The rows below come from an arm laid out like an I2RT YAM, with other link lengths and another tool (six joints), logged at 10 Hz.
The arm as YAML. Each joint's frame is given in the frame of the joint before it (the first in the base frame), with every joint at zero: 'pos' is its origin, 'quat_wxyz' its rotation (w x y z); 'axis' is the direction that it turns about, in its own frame. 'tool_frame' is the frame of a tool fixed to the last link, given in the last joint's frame.
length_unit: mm
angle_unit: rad
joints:
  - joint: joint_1
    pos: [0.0, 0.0, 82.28]
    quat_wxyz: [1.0, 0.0, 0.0, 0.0]
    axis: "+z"
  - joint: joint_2
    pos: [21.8, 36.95, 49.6]
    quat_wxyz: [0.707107, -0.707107, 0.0, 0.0]
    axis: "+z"
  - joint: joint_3
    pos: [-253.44, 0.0, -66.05]
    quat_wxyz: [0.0, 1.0, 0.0, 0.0]
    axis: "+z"
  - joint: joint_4
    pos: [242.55, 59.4, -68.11]
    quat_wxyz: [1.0, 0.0, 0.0, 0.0]
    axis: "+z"
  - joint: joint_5
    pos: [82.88, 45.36, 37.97]
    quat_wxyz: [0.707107, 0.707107, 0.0, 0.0]
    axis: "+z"
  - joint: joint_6
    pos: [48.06, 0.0, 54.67]
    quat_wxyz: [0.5, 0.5, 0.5, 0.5]
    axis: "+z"
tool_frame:
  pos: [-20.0, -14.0, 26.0]
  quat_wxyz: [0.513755, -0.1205, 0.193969, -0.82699]
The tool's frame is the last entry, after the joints.
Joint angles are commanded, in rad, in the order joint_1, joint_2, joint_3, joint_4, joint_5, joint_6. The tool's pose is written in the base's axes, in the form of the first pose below.
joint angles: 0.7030, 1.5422, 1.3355, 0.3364, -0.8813, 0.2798
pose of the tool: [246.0 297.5 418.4 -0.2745 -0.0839 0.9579 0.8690 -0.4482 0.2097]
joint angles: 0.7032, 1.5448, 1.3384, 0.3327, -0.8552, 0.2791
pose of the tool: [248.4 298.5 418.3 -0.2727 -0.0772 0.9590 0.8580 -0.4705 0.2060]
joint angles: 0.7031, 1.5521, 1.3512, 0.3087, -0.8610, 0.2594
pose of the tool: [249.4 299.8 417.2 -0.2781 -0.0663 0.9583 0.8587 -0.4643 0.2171]
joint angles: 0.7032, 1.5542, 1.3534, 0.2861, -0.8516, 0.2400
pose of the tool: [250.5 300.7 414.3 -0.2802 -0.0499 0.9586 0.8534 -0.4701 0.2250]
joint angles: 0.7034, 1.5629, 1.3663, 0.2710, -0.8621, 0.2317
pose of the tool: [251.3 302.1 413.9 -0.2802 -0.0453 0.9589 0.8581 -0.4596 0.2290]
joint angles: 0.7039, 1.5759, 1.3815, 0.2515, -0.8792, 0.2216
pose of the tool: [252.4 304.2 412.2 -0.2772 -0.0386 0.9600 0.8663 -0.4421 0.2324]
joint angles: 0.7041, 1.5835, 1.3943, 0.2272, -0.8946, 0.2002
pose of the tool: [252.5 305.4 410.8 -0.2837 -0.0308 0.9584 0.8711 -0.4261 0.2442]
